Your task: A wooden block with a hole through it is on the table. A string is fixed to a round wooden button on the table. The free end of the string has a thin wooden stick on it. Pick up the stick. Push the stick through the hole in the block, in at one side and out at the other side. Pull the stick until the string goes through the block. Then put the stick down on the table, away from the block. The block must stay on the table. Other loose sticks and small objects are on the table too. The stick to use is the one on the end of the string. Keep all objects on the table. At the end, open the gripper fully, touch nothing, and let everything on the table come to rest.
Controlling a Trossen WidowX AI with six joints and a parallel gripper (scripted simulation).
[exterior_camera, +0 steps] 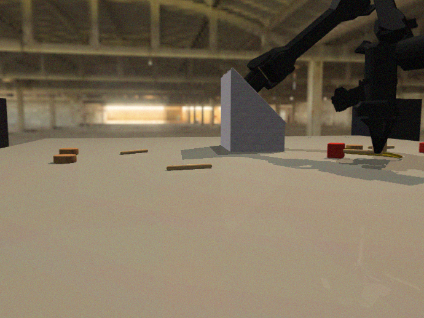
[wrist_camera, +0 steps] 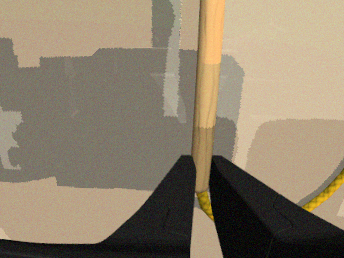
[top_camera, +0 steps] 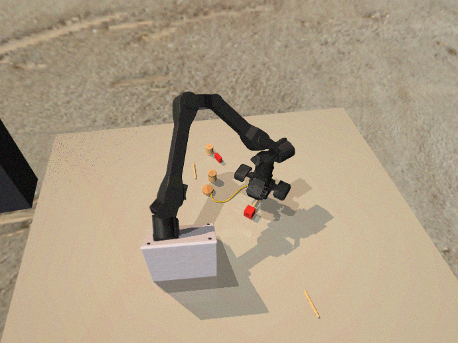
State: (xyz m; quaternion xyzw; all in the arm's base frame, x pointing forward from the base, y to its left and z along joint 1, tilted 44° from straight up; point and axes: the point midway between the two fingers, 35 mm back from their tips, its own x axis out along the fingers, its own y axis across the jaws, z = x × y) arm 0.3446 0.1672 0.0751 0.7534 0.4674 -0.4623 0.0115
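My gripper tip is now 50 mm past the red cube and 60 mm to the left of it. Also, from my gripper tip: round wooden button (180 mm behind, 70 mm to the left, 10 mm below).
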